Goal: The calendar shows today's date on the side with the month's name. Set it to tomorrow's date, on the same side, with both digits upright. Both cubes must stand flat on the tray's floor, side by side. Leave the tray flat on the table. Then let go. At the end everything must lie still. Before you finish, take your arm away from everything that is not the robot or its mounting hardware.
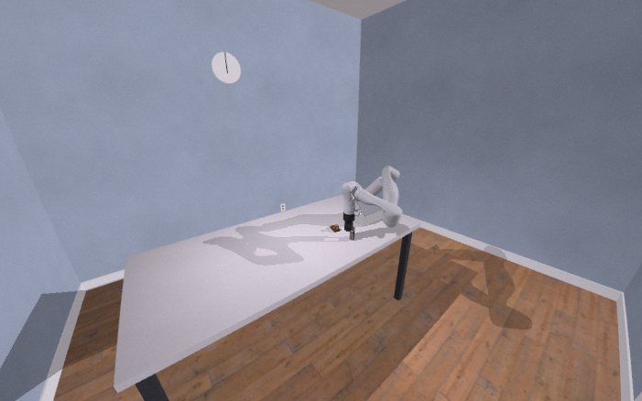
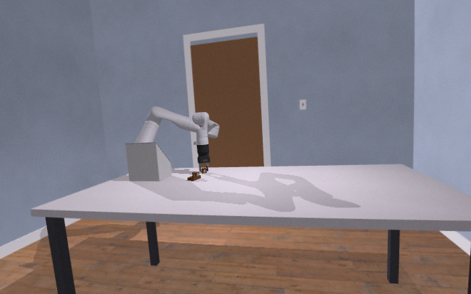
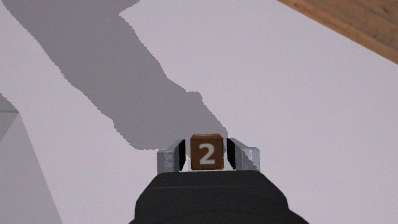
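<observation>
My gripper is now 1 cm above the brown cube.
</observation>
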